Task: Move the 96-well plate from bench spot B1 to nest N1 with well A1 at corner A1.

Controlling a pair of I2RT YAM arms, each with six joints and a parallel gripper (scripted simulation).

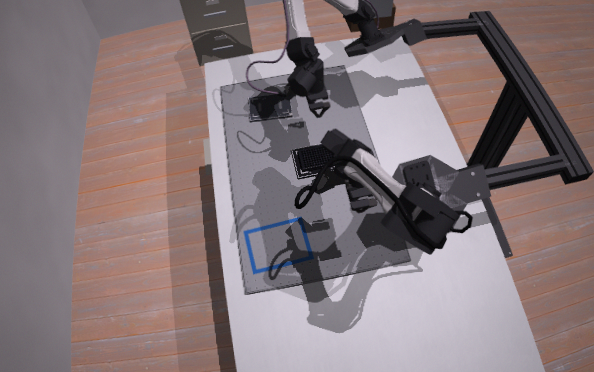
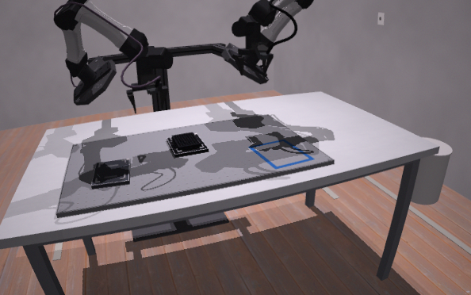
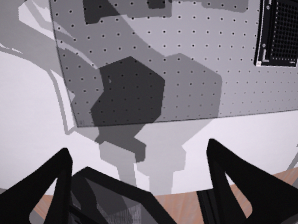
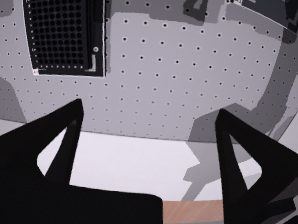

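Note:
Now: the black 96-well plate 14 cm below my right hand, 12 cm to the left of it and 1 cm ahead of it. Also, from my right hand: nest N1: 16 cm ahead, 15 cm to the right, 15 cm below.

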